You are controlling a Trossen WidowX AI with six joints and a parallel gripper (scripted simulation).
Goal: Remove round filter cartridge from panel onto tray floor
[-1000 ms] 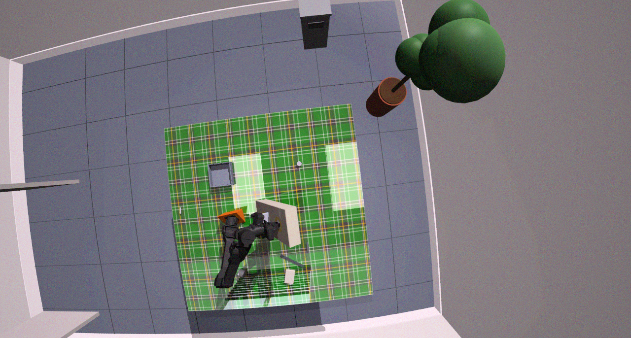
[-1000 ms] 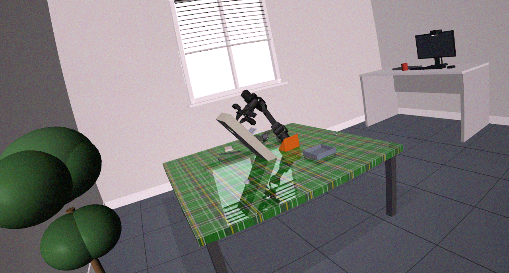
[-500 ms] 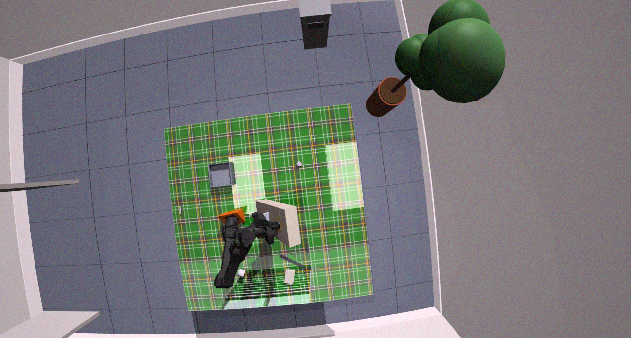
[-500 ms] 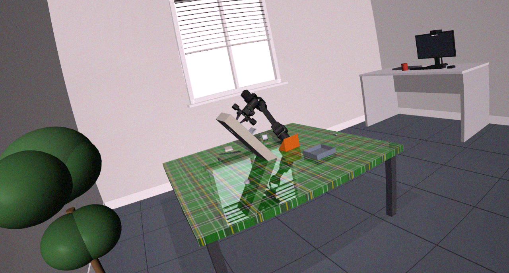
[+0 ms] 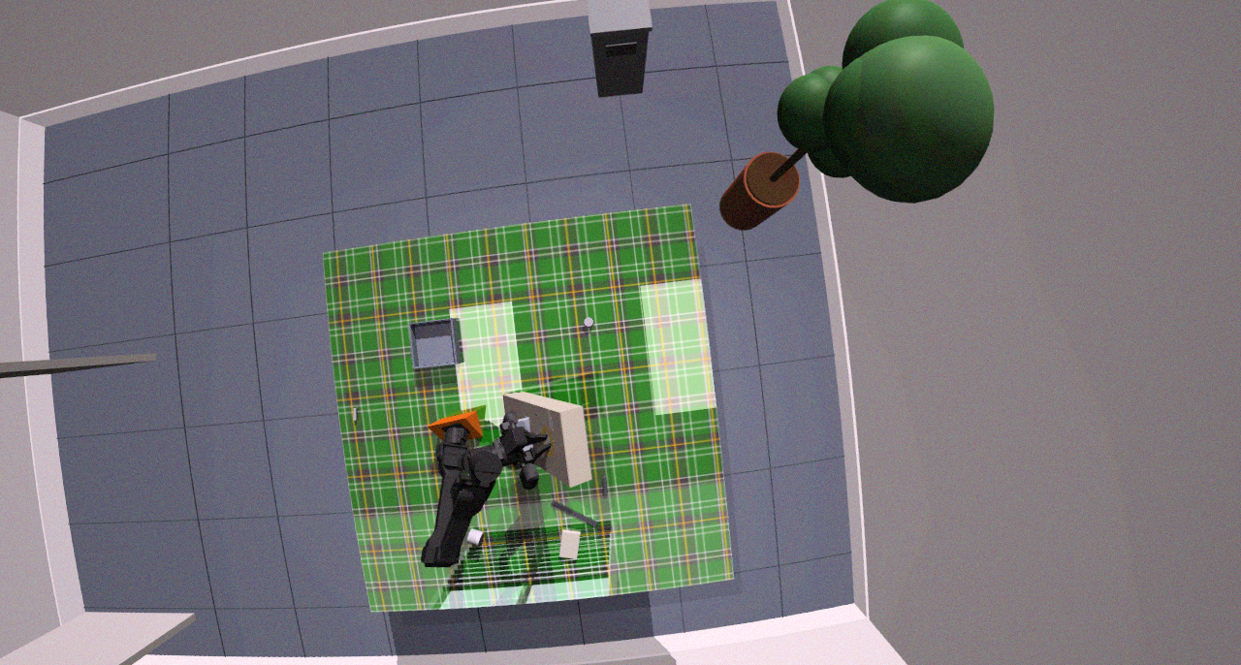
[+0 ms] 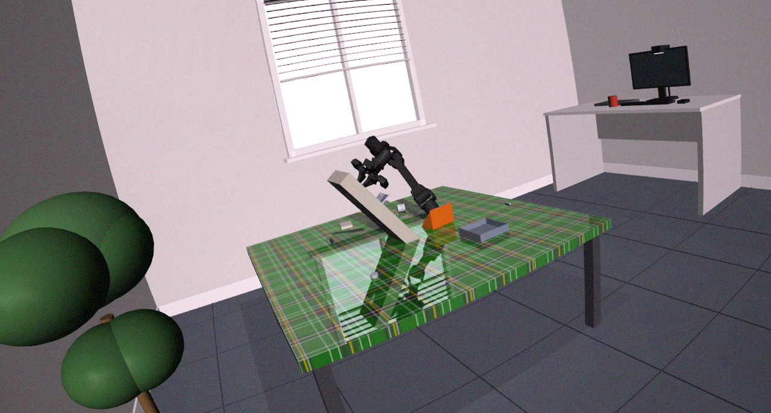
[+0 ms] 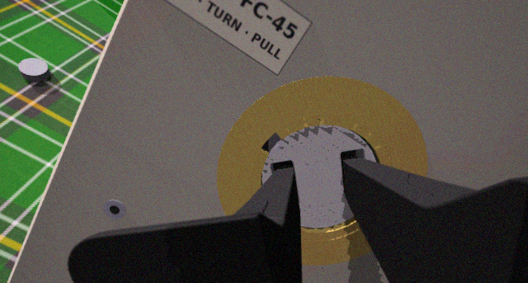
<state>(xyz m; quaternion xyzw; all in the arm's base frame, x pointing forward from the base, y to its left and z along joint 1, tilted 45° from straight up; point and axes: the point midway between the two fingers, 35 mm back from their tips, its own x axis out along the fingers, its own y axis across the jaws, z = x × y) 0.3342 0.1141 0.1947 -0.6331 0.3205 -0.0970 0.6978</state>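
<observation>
Right now the round filter cartridge is 1 cm ahead of my gripper tip and 1 cm below it. Round my gripper tip: grey tray: 35 cm behind, 35 cm to the left, 27 cm below.
</observation>
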